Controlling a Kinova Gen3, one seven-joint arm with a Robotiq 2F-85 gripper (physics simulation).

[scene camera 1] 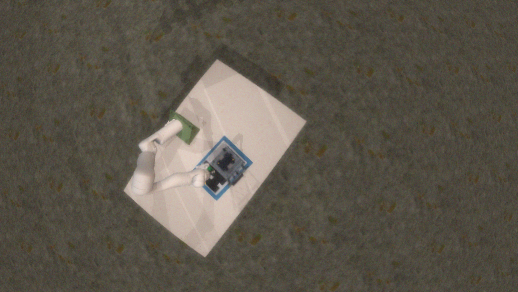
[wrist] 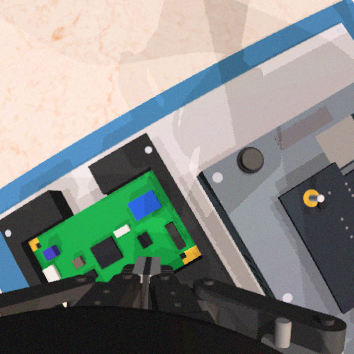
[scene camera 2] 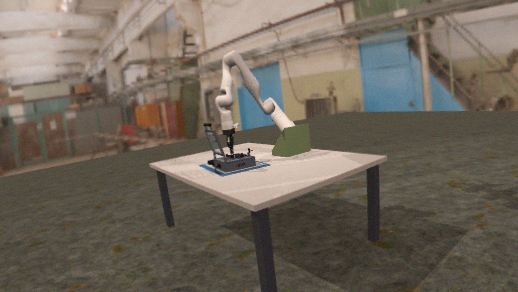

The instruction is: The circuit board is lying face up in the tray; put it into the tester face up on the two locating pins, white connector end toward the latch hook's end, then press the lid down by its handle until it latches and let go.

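Seen in the pictures: gripper, fingertip midpoint: (wrist: 148,272) (scene camera 2: 232,153); arm's base, link origin: (scene camera 1: 178,125) (scene camera 2: 292,135).
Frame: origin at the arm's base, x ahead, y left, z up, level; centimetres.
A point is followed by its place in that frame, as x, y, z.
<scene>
The green circuit board (wrist: 115,237) @[35.2, -15.7, -9.8] (scene camera 1: 209,169) @[36.8, -13.1, -9.9] lies face up in the black tray (wrist: 125,165) @[31.6, -11.8, -9.0]; the gripper hides its lower part in the wrist view. My gripper (wrist: 148,272) @[38.1, -14.3, -6.2] (scene camera 2: 231,151) @[38.1, -14.3, -6.2] is shut with nothing between its fingertips, which are together over the board's lower edge in the wrist view. The grey tester (wrist: 227,195) @[37.3, -7.8, -5.8] (scene camera 2: 237,163) @[48.3, 8.0, -7.7] (scene camera 1: 234,165) @[50.5, 1.3, -5.8] is beside the tray. Its lid (scene camera 2: 214,140) @[57.0, 1.5, 6.3] stands raised, with the handle (scene camera 2: 207,125) @[59.4, 0.1, 14.8] at the top. One locating pin (wrist: 320,198) @[40.2, -4.3, -3.8] shows beside a gold ring. A small upright black part (scene camera 2: 250,151) @[38.6, 6.4, -3.0] stands at the tester's far end.
A blue-bordered mat (wrist: 192,85) @[29.0, -3.7, -11.6] (scene camera 1: 217,197) @[54.2, -27.3, -11.6] lies under the tray and tester on the pale table (scene camera 1: 250,100) @[29.9, 48.0, -11.7] (scene camera 2: 320,167) @[21.2, 43.6, -11.8]. The arm's green base bracket (scene camera 1: 190,132) @[11.8, 1.6, 1.3] (scene camera 2: 296,141) @[2.9, 6.4, -3.5] stands near one table edge. A round dark knob (wrist: 250,160) @[36.4, -5.6, -5.3] stands on the tester.
</scene>
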